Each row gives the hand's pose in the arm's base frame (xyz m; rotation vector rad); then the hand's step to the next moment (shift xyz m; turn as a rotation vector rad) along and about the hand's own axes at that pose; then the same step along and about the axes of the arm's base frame.
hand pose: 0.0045 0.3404 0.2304 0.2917 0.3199 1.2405
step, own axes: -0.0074 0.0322 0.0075 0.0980 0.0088 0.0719
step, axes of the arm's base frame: -0.0273 0.0022 0.0199 0.0490 0.0930 0.0617
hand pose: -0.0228 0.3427 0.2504 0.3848 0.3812 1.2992
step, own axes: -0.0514 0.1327 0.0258 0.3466 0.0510 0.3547
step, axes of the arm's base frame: -0.1118 -0.0218 0.0890 0.2045 0.3271 0.3158
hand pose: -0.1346 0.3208 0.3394 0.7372 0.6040 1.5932
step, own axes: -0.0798 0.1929 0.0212 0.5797 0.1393 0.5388
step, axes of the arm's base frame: -0.1046 -0.1076 0.1466 0.2657 0.5405 0.5320
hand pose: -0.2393 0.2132 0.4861 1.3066 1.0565 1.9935
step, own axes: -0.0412 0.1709 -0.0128 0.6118 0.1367 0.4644
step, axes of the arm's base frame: 0.0025 -0.1306 0.1184 0.1847 0.5427 0.5291
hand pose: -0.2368 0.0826 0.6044 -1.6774 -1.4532 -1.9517
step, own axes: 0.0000 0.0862 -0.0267 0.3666 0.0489 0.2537
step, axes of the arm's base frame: 0.0408 -0.0634 0.0496 0.0724 0.3234 0.3022
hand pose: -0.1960 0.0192 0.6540 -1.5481 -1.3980 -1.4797
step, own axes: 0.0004 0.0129 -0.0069 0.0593 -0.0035 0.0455
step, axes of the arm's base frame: 0.0095 -0.0099 0.0051 0.0027 0.0597 0.0451
